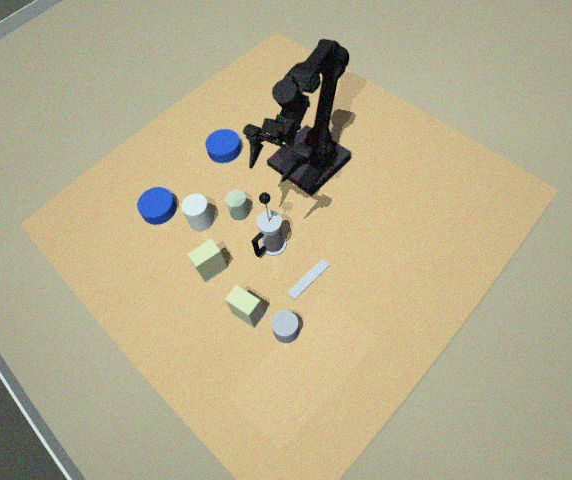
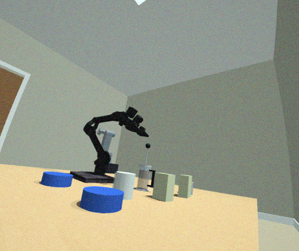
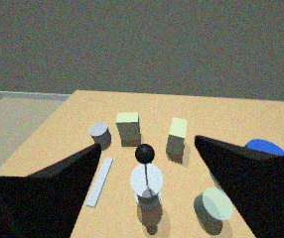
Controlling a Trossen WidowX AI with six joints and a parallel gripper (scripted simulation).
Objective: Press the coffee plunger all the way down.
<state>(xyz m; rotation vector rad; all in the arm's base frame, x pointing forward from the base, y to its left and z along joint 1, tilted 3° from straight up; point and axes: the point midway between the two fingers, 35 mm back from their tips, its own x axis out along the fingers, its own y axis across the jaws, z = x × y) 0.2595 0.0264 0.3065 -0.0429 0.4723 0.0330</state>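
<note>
Now: the coffee press 4 cm ahead of my gripper tip and 19 cm below it. From my gripper tip the other things lie so: white cylinder 7 cm ahead, 25 cm to the right, 27 cm below; flat grey bar 7 cm ahead, 16 cm to the left, 31 cm below; pale green cylinder 2 cm behind, 16 cm to the right, 28 cm below.
</note>
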